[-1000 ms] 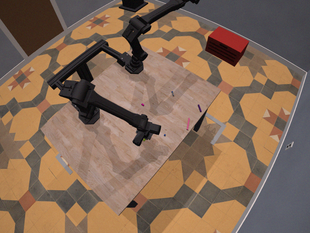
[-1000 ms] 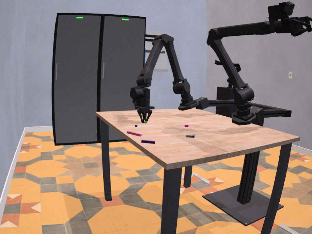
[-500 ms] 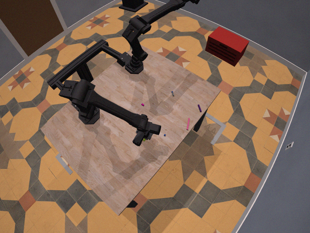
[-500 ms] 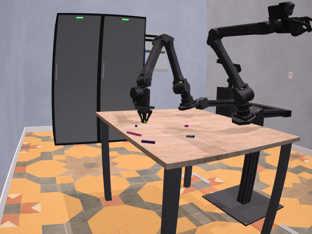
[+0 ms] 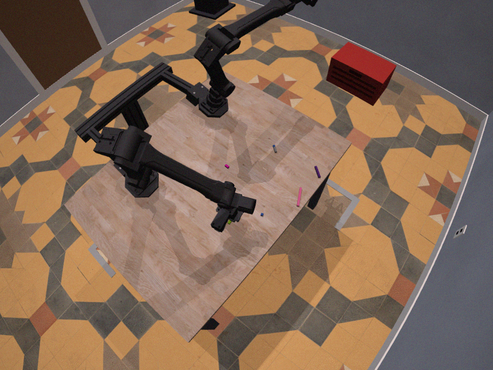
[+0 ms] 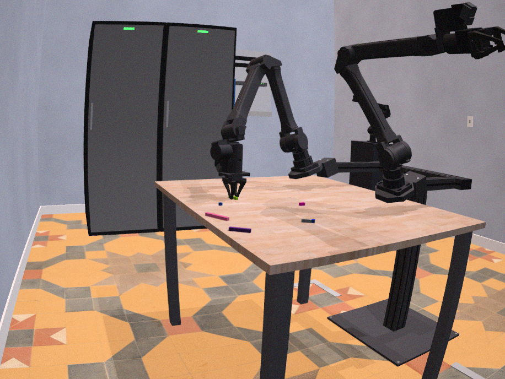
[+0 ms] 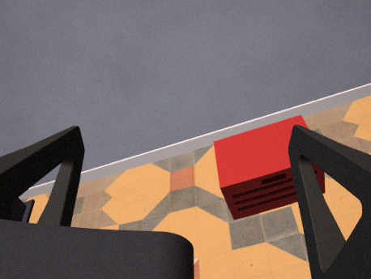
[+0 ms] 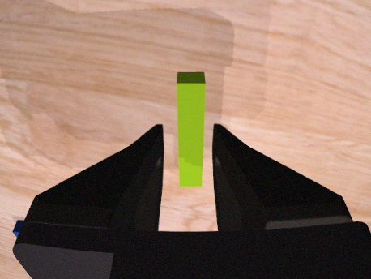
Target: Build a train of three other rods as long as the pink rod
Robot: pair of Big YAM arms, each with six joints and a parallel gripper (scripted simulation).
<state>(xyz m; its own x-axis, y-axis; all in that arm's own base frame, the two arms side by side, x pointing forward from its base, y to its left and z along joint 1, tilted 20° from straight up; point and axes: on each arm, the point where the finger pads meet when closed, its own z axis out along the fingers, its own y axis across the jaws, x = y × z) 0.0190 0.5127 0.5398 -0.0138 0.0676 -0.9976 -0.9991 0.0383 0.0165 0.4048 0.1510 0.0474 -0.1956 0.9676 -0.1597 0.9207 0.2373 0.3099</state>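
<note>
The lime rod is 10 mm to the right of my right hand. From my right hand the other things lie so: grey rod: 400 mm to the left, 30 mm behind.
</note>
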